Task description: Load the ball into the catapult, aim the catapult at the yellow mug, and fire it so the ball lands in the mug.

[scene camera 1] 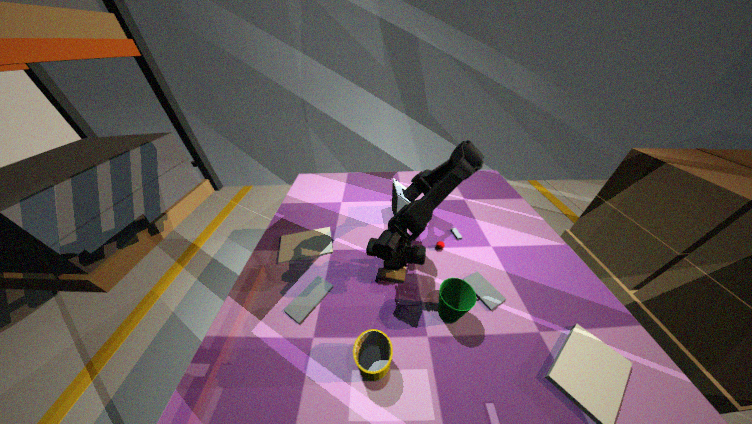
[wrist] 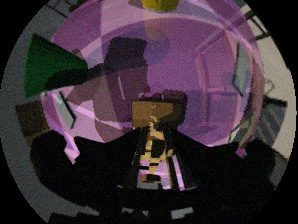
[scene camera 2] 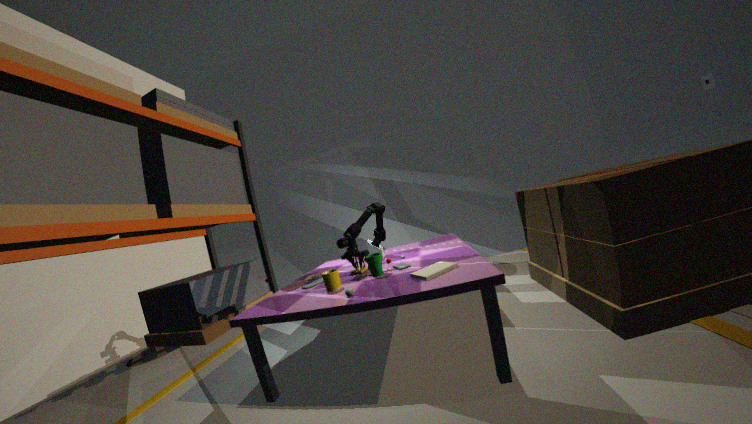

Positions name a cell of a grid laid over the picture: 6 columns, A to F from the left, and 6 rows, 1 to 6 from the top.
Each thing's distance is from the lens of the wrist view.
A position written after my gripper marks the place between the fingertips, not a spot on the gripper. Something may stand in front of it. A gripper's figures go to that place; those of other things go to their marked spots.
my gripper (wrist: D4): 10 cm
wooden catapult (wrist: D4): 11 cm
